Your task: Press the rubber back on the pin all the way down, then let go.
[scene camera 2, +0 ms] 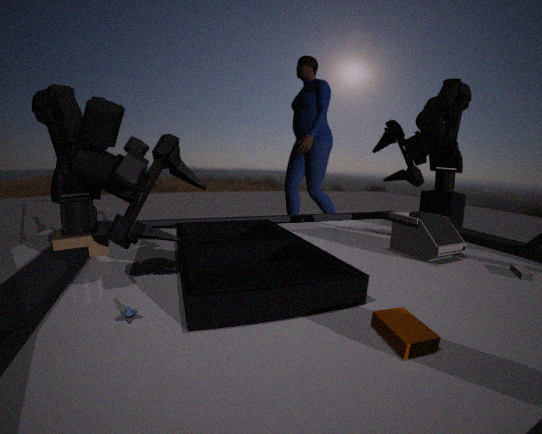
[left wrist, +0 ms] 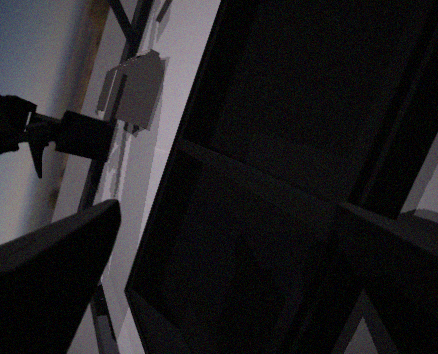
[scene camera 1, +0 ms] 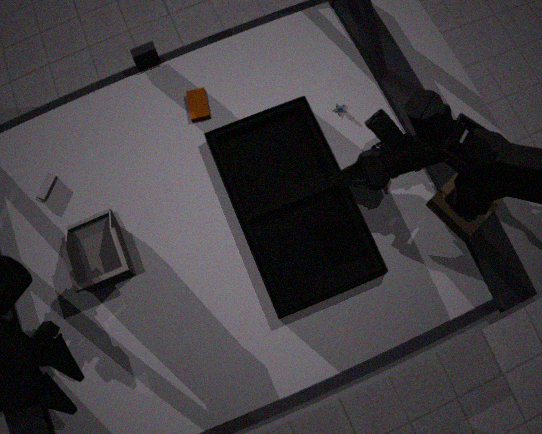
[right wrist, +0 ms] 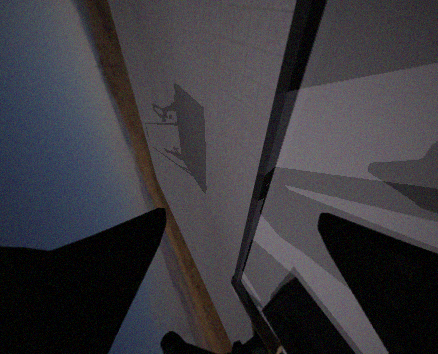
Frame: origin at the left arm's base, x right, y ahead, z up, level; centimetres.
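Seen in the pictures: left gripper, fingertip midpoint: [scene camera 2: 193, 213] [left wrist: 229, 211] [scene camera 1: 336, 177]; right gripper, fingertip midpoint: [scene camera 2: 378, 166] [left wrist: 13, 186] [scene camera 1: 79, 394] [right wrist: 241, 217]; left arm's base at its link origin: [scene camera 2: 78, 231] [scene camera 1: 467, 199] [right wrist: 261, 344]; right arm's base at its link origin: [scene camera 2: 443, 192] [left wrist: 60, 131].
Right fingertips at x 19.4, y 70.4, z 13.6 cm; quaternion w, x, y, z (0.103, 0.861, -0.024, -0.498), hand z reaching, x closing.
Offsets run from my right fingertips to a thing's top centre. "pt": to the spot under its first point.
The pin @(dz -16.3, dx +11.1, dy -67.9 cm) [scene camera 1: 340, 108] [scene camera 2: 128, 312] is a small star shape lying on the table, with its blue rubber back @(pt dz -16.3, dx +11.0, dy -67.8 cm) [scene camera 1: 340, 107] [scene camera 2: 128, 311] at its centre. How far down the rubber back sits is too small to tell. The pin does not show in either wrist view. My left gripper [scene camera 1: 345, 176] [scene camera 2: 191, 214] [left wrist: 229, 211] is open and empty, at the side edge of the black tray, apart from the pin. My right gripper [scene camera 1: 78, 396] [scene camera 2: 379, 166] [right wrist: 241, 217] is open and empty, raised far from the pin.
A large divided black tray @(dz -13.7, dx +3.2, dy -47.0 cm) [scene camera 1: 332, 294] [scene camera 2: 275, 305] stands mid-table beside the pin. An orange block @(dz -15.8, dx +31.5, dy -47.9 cm) [scene camera 1: 198, 105] [scene camera 2: 405, 330], a grey open box @(pt dz -9.9, dx +16.1, dy -18.3 cm) [scene camera 1: 122, 250] [scene camera 2: 425, 235] [left wrist: 140, 90] and a small grey piece @(dz -16.4, dx +40.0, dy -14.2 cm) [scene camera 1: 48, 188] [scene camera 2: 521, 272] lie elsewhere. A person [scene camera 2: 312, 120] stands beyond the table.
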